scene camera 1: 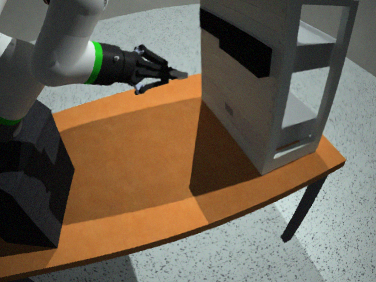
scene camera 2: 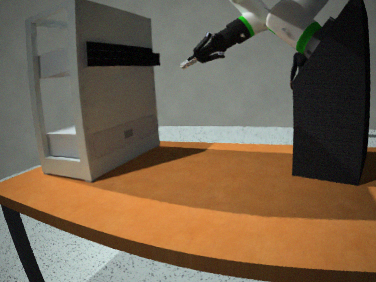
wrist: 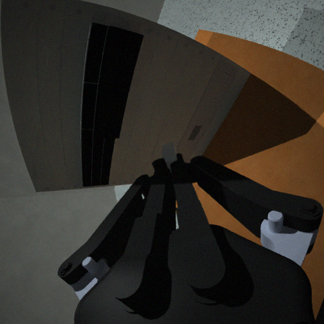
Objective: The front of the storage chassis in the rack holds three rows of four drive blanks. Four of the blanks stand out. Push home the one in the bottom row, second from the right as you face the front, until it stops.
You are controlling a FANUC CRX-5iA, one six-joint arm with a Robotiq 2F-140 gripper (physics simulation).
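Seen in the pictures: gripper, between the fingertips: (scene camera 1: 184, 76) (scene camera 2: 181, 67); arm's base, origin of its link: (scene camera 2: 327, 52).
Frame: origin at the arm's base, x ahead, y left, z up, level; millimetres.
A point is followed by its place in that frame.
Note:
The storage chassis (scene camera 1: 245, 54) {x 708, y -6, z 35 mm} (scene camera 2: 120, 55) {x 723, y 181, z 34 mm} (wrist: 112, 80) shows as a black band across the upper front of the pale grey rack (scene camera 1: 235, 95) {x 747, y 116, z -190 mm} (scene camera 2: 115, 97) {x 735, y 212, z -124 mm} (wrist: 50, 100). Its outline is stepped, and thin lines divide part of it in the wrist view. The black parts merge, so I cannot tell the single drive blanks apart or how far the bottom-row one stands out. My gripper (scene camera 1: 179, 74) {x 544, y 35, z -33 mm} (scene camera 2: 186, 63) {x 544, y 35, z -33 mm} (wrist: 170, 152) is shut and empty. Its tips point toward the rack front and are apart from it, with a gap showing in both scene views.
The rack stands on an orange-brown table (scene camera 1: 130, 150) {x 356, y 173, z -391 mm} (scene camera 2: 225, 185) {x 299, y 264, z -391 mm} (wrist: 280, 65) and casts a dark shadow in front of it. The rack has open bays in its side and a small dark plate (scene camera 1: 229, 109) {x 742, y 147, z -272 mm} (scene camera 2: 128, 133) {x 741, y 152, z -275 mm} (wrist: 195, 132) low on its front. A black pedestal (scene camera 1: 35, 185) {x 60, y -104, z -180 mm} (scene camera 2: 325, 120) {x 17, y 164, z -209 mm} carries the arm.

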